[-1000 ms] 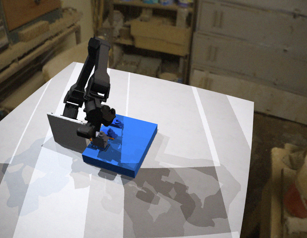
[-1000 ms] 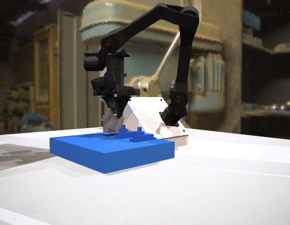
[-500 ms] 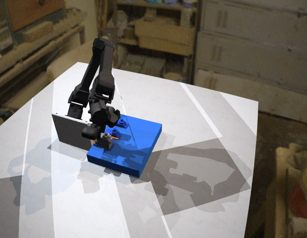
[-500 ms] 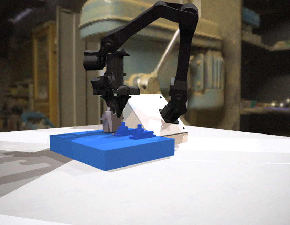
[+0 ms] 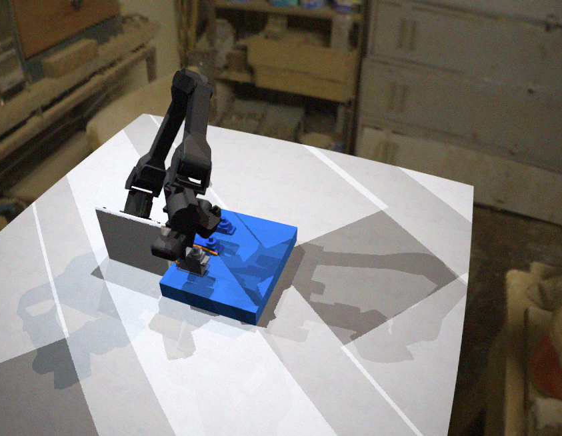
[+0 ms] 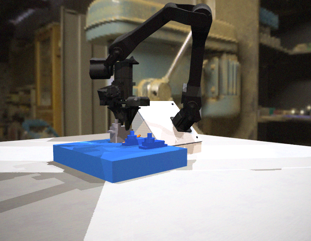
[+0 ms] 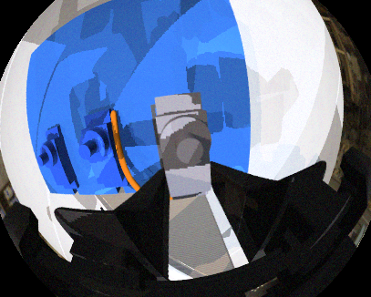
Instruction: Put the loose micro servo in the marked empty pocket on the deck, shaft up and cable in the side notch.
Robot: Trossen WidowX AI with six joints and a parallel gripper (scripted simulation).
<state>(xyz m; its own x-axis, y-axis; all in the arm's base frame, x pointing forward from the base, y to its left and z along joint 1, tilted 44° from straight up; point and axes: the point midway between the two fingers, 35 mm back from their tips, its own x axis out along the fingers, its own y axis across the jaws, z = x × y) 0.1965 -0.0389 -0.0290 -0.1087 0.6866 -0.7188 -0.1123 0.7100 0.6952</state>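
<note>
Now: the blue deck 11 cm ahead of my gripper tip, 9 cm to the left of it and 6 cm below it.
</note>
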